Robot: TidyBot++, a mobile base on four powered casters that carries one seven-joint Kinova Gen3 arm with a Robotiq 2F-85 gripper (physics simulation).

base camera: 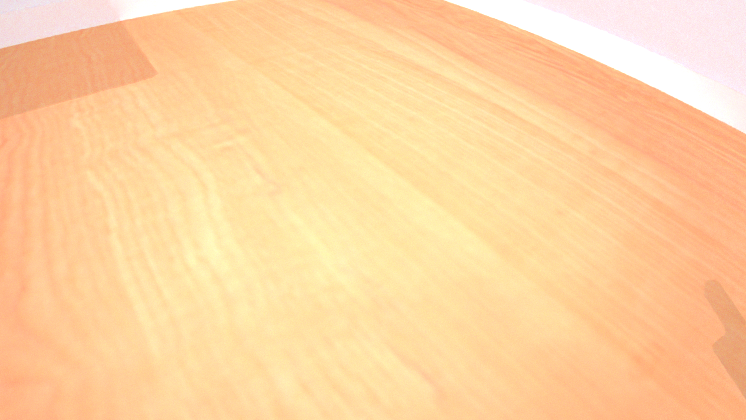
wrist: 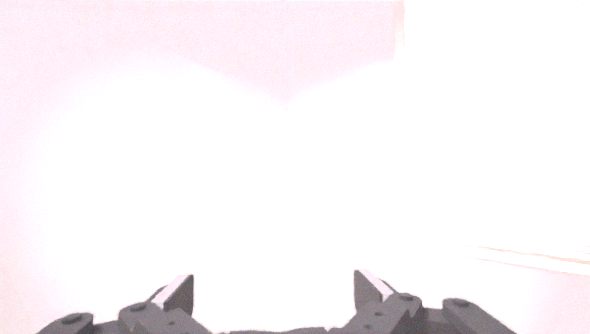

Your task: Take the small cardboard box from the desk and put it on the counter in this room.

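Note:
My gripper is open, with its two fingers wide apart at the bottom of the wrist view and no object between them. It points toward a very bright, washed-out wall. The small cardboard box, the desk and the counter do not show in the base camera view or, as far as the glare lets me tell, in the wrist view.
A wooden floor fills most of the base camera view. A white baseboard runs along the wall at the upper right. Shadows fall on the floor at the upper left and the right edge. A pale wall stands ahead in the wrist view.

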